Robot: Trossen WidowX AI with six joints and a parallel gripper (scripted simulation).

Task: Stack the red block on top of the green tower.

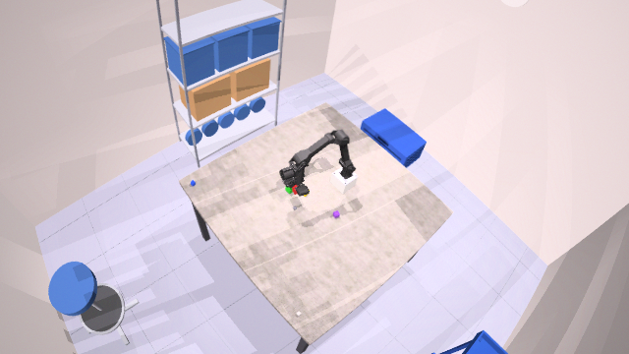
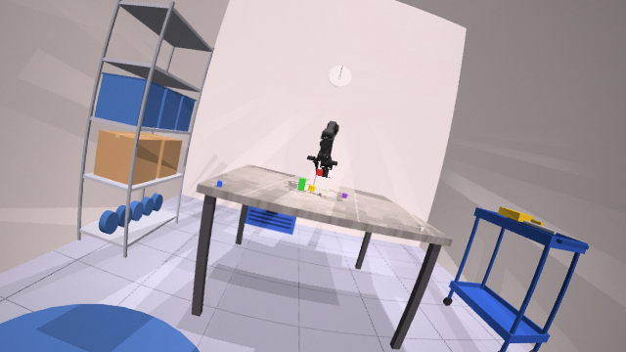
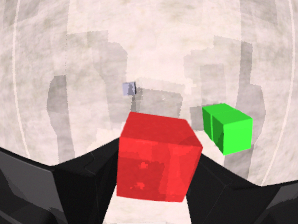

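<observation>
Now: the yellow block 11 cm below my gripper tip, 9 cm behind it and 3 cm to the right of it. The rest, counted from my gripper tip: red block 1 cm above; then small blue block 50 cm ahead, 43 cm to the right, 12 cm below; then purple block 19 cm to the left, 16 cm behind, 11 cm below.
</observation>
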